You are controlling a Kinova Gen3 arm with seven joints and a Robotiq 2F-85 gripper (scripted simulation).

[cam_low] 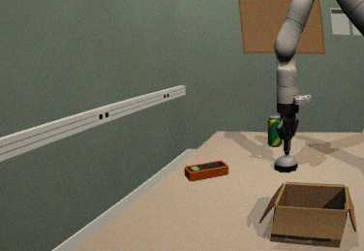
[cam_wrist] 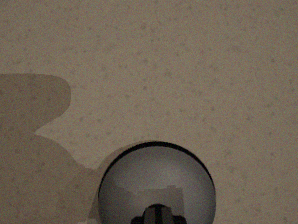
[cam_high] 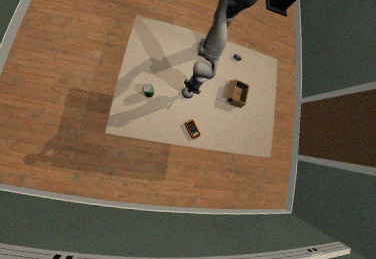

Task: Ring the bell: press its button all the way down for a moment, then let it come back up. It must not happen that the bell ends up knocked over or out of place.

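The button is 3 cm below my hand. From my hand the other things lie so: green can 4 cm ahead, 27 cm to the right, 2 cm below; bell 4 cm below; cardboard box 4 cm behind, 38 cm to the left, 4 cm below.
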